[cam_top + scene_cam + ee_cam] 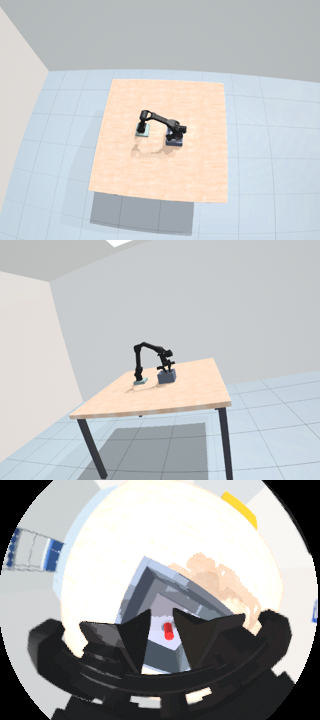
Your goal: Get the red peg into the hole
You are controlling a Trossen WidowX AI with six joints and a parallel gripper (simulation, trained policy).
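Now: the red peg 30 mm to the left of my gripper tip, 30 mm below it and 30 mm behind it. The rest, counted from my gripper tip: plate: 40 mm below, 30 mm to the left, 30 mm behind; grey-blue box: 50 mm below, 30 mm to the left, 30 mm behind.
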